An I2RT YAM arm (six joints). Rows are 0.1 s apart.
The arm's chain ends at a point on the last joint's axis. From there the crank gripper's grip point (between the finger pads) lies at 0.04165 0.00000 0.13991 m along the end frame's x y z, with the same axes.
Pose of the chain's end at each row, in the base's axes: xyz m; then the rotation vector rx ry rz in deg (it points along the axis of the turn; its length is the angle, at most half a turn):
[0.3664 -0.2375 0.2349 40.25 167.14 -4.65]
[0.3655 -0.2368 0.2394 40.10 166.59 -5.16]
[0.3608 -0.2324 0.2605 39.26 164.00 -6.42]
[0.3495 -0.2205 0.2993 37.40 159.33 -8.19]
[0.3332 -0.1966 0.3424 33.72 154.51 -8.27]
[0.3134 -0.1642 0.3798 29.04 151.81 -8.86]
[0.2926 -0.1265 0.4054 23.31 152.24 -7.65]
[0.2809 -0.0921 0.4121 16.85 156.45 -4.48]
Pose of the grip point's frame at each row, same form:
[0.3469 -0.2307 0.0904 40.25 167.14 -4.65]
[0.3472 -0.2312 0.0947 40.10 166.59 -5.16]
[0.3485 -0.2306 0.1151 39.26 164.00 -6.42]
[0.3484 -0.2252 0.1534 37.40 159.33 -8.19]
[0.3455 -0.2054 0.1972 33.72 154.51 -8.27]
[0.3340 -0.1767 0.2358 29.04 151.81 -8.86]
[0.3150 -0.1378 0.2616 23.31 152.24 -7.65]
[0.2959 -0.0974 0.2670 16.85 156.45 -4.48]

